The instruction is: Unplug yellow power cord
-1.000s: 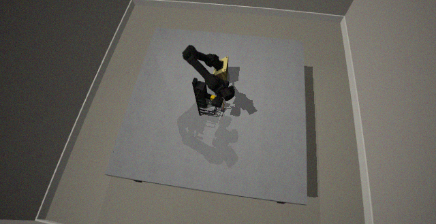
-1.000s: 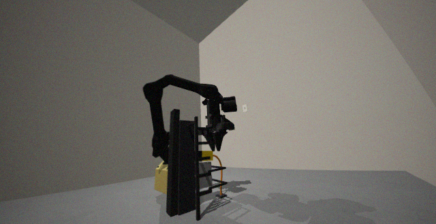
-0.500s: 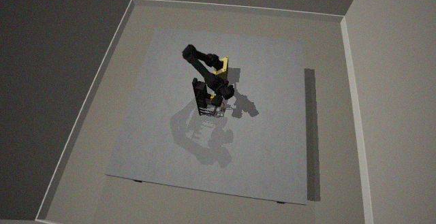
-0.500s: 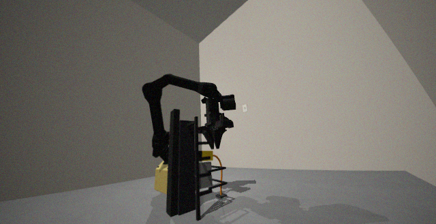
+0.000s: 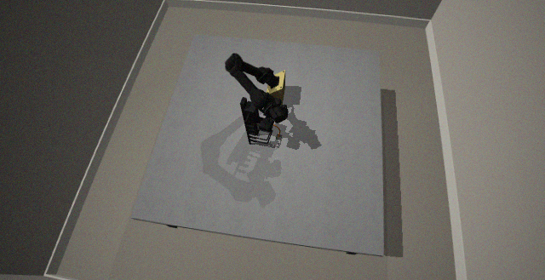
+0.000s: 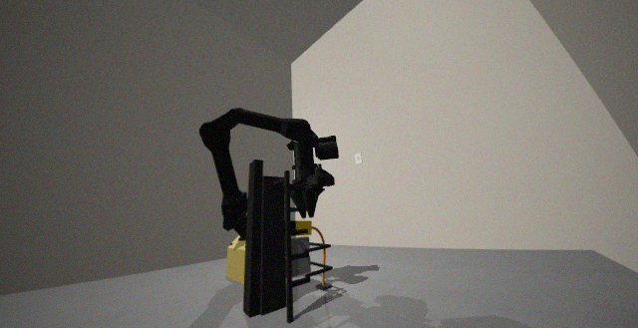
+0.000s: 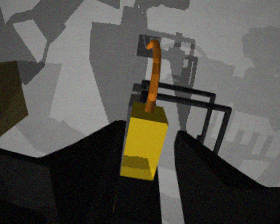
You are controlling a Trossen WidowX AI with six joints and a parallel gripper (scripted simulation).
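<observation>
The yellow plug lies 10 mm behind my gripper tip, 40 mm to the right of it and 10 mm below it.
</observation>
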